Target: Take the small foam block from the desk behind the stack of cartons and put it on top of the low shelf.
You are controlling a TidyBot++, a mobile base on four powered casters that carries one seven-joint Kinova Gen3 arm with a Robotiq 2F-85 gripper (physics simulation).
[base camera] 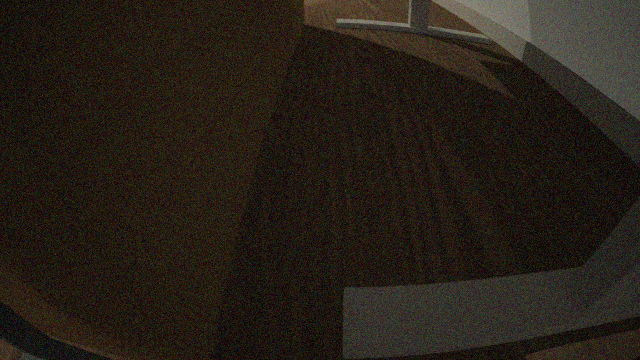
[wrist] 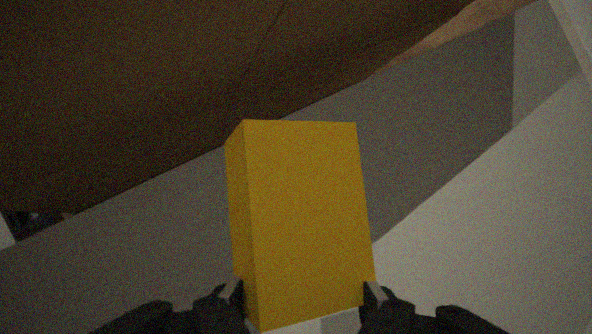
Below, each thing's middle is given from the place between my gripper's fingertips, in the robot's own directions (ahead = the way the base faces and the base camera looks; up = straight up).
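Taking the yellow foam block (wrist: 300, 236) as my reference, I find my hand 4 cm to the right of it and 1 cm short of it.
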